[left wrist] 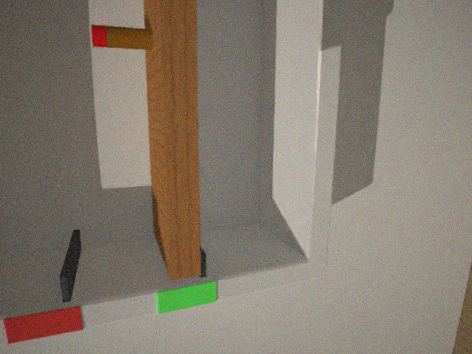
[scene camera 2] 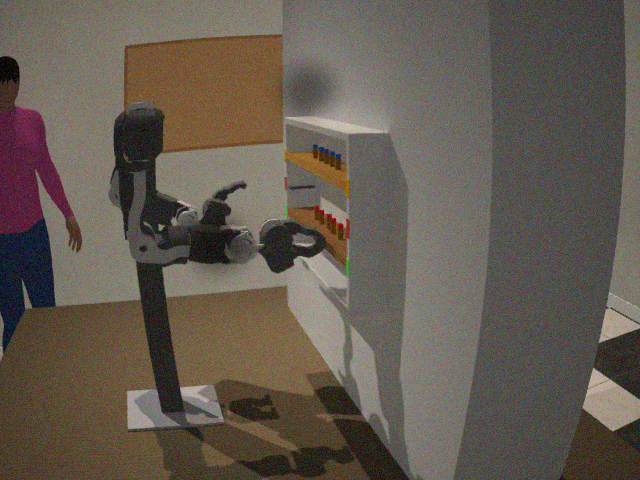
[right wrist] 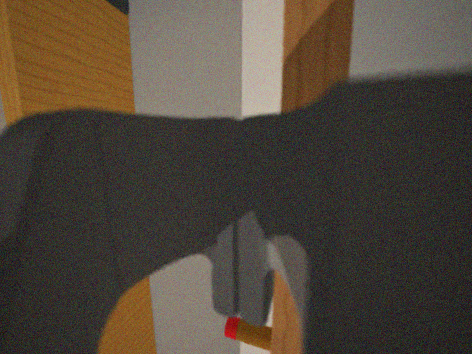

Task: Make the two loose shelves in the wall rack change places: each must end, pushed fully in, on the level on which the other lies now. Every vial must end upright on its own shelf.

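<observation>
The upper shelf (scene camera 2: 330, 172) (right wrist: 65, 60) is yellowish wood, level with the yellow marks, and bears upright blue-capped vials (scene camera 2: 326, 156). The lower shelf (scene camera 2: 334, 248) (left wrist: 175, 150) (right wrist: 317, 65) is browner wood, at the green marks, and bears upright red-capped vials (scene camera 2: 329, 220) (left wrist: 127, 38) (right wrist: 254, 335). Both lie in the white wall rack (scene camera 2: 374, 217) (left wrist: 324, 200). My right gripper (scene camera 2: 321, 243) (right wrist: 237, 302) is shut and empty, in front of the lower shelf; its fingers hide part of both shelves in the right wrist view. My left gripper (scene camera 2: 231, 191) is open and empty, away from the rack.
Red marks (left wrist: 44, 325) show the middle level, with a dark support (left wrist: 71, 265) inside the side wall. A green mark (left wrist: 187, 297) lies at the lower shelf's end. The rack's bottom board (scene camera 2: 328, 276) lies below. A person (scene camera 2: 23, 170) stands at the far left.
</observation>
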